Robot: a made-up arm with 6 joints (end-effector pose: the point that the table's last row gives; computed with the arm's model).
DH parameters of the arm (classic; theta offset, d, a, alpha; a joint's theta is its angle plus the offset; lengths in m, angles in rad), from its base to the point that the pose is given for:
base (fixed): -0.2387 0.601 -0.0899 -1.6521
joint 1: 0 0.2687 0.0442 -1.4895
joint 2: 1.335 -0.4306 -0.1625 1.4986
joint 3: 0 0.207 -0.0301 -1.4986
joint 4: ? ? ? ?
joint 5: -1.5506 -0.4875 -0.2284 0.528
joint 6: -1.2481 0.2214 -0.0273 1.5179
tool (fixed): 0.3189 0.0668 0 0
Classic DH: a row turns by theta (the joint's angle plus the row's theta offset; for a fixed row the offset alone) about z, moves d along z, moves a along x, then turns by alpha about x.
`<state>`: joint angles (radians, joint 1 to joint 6).
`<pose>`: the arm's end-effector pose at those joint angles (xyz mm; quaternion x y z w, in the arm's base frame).
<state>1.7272 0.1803 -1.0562 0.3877 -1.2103 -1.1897</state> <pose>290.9 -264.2 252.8 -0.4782 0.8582 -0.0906 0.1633</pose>
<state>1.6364 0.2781 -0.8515 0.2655 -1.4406 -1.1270</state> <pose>253.1 -254.8 274.7 -0.4444 0.8645 -0.1173 0.2034</pose>
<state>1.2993 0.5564 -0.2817 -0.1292 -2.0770 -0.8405</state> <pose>232.2 -200.9 304.6 -0.2696 0.8185 -0.2871 0.4183</pose>
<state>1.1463 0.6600 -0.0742 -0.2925 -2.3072 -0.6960</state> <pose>272.4 -186.7 327.7 -0.1703 0.7498 -0.3671 0.5234</pose>
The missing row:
joint 4: -1.0458 0.2973 0.089 1.559
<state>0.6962 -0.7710 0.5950 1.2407 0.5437 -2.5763</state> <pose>-146.3 578.4 978.7 0.5462 0.7907 -0.0851 0.2630</pose>
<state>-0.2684 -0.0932 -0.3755 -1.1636 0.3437 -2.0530</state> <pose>348.4 131.4 759.8 -0.4501 0.7254 0.2997 0.4258</pose>
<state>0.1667 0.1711 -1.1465 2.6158 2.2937 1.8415</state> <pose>215.9 524.4 637.3 0.3187 -0.6560 -0.5331 0.4289</pose>
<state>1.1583 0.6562 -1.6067 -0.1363 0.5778 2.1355</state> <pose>473.8 -53.4 908.3 -0.3742 0.6649 0.2859 0.5798</pose>
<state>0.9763 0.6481 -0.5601 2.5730 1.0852 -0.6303</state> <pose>216.0 261.3 140.2 0.9109 0.0711 -0.1971 0.3555</pose>
